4 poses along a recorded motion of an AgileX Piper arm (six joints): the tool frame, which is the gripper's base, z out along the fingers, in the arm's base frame.
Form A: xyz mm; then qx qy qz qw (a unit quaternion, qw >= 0).
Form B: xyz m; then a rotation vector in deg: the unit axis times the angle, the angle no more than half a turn. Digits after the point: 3 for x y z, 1 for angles.
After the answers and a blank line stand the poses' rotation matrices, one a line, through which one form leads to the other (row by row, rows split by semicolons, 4 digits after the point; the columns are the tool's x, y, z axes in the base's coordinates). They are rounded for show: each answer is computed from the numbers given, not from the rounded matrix.
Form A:
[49 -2 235 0.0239 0.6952 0.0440 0.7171]
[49 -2 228 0.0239 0.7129 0.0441 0.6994]
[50 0 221 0.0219 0.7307 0.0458 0.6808]
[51 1 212 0.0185 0.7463 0.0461 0.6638]
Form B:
[0.049 -0.002 0.235 3.0 88.1 5.6]
[0.049 -0.002 0.228 3.1 91.0 5.6]
[0.050 0.000 0.221 2.8 94.0 5.9]
[0.051 0.001 0.212 2.4 96.6 6.0]

0.0296 -0.0299 0.9991; 0.0963 0.9950 0.0269; -0.9949 0.0955 0.0323
-0.0204 -0.0276 0.9994; 0.0958 0.9950 0.0294; -0.9952 0.0963 -0.0177
-0.0721 -0.0304 0.9969; 0.0944 0.9948 0.0371; -0.9929 0.0968 -0.0688
-0.1181 -0.0336 0.9924; 0.0888 0.9951 0.0442; -0.9890 0.0934 -0.1145

